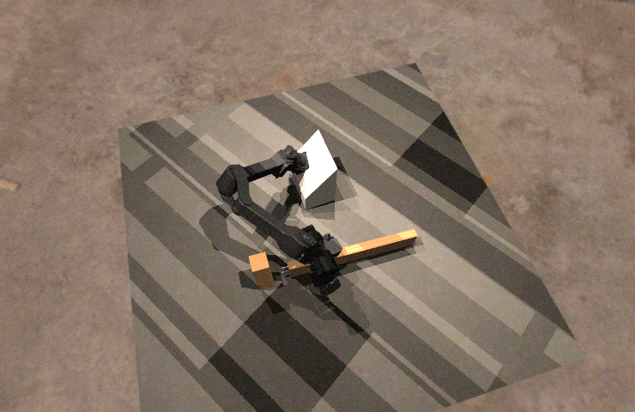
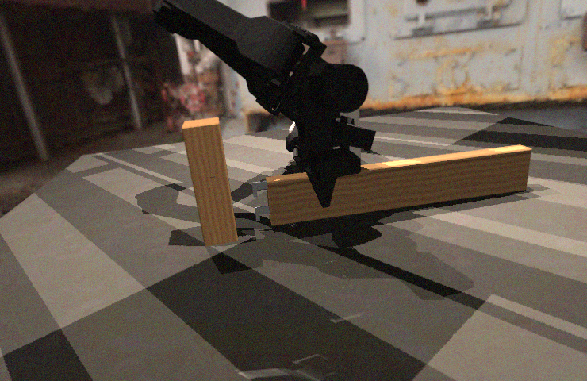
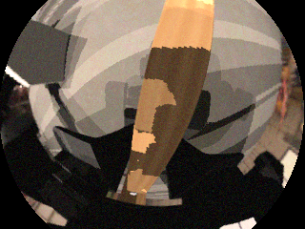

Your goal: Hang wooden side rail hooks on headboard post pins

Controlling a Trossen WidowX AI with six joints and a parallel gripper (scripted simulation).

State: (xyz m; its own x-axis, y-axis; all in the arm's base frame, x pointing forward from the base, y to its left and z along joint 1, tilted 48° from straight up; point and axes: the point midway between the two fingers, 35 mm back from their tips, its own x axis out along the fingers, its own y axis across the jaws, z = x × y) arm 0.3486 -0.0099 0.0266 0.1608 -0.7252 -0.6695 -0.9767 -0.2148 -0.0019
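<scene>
My gripper tip is 16 cm to the left of the headboard post, 6 cm below it and 1 cm short of it.
</scene>
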